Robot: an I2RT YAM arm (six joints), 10 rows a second.
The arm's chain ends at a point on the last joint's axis. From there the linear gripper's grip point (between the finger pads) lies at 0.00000 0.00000 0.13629 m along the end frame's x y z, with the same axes.
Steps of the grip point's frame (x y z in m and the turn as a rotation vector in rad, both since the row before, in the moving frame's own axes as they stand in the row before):
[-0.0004, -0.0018, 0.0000, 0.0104, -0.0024, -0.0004]
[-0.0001, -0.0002, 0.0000, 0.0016, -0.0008, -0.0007]
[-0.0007, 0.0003, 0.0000, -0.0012, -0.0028, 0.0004]
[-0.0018, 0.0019, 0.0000, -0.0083, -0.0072, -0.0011]
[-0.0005, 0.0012, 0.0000, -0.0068, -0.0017, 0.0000]
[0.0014, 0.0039, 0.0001, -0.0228, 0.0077, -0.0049]
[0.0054, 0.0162, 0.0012, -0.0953, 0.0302, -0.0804]
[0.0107, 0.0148, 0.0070, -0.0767, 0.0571, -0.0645]
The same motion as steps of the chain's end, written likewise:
[-0.0001, -0.0004, 0.0000, 0.0104, -0.0024, -0.0004]
[0.0000, 0.0000, 0.0000, 0.0016, -0.0008, -0.0007]
[-0.0003, 0.0001, 0.0000, -0.0012, -0.0028, 0.0004]
[-0.0008, 0.0008, 0.0000, -0.0083, -0.0072, -0.0011]
[-0.0003, 0.0003, 0.0000, -0.0068, -0.0017, 0.0000]
[0.0003, 0.0008, 0.0001, -0.0228, 0.0077, -0.0049]
[0.0008, 0.0034, 0.0019, -0.0953, 0.0302, -0.0804]
[0.0026, 0.0046, 0.0076, -0.0767, 0.0571, -0.0645]

